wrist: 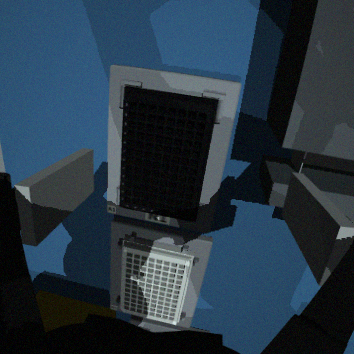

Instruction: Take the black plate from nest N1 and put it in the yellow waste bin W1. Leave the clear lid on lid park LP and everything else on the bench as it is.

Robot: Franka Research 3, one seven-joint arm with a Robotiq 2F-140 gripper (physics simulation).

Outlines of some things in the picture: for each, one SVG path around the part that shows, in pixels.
My gripper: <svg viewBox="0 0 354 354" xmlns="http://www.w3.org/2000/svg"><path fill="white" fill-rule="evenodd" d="M291 172L281 215L317 284L321 287L299 315L293 314L260 354L343 354L354 329L354 223L303 173ZM0 172L0 354L240 354L222 345L222 334L195 330L152 332L119 318L92 313L87 314L83 323L67 324L45 332L22 244L37 246L93 192L93 149L80 148L15 183L13 188L11 188L10 174Z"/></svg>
A black plate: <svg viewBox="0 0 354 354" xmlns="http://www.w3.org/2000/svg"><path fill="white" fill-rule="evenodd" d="M124 86L119 206L187 221L195 221L218 100L168 91Z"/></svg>
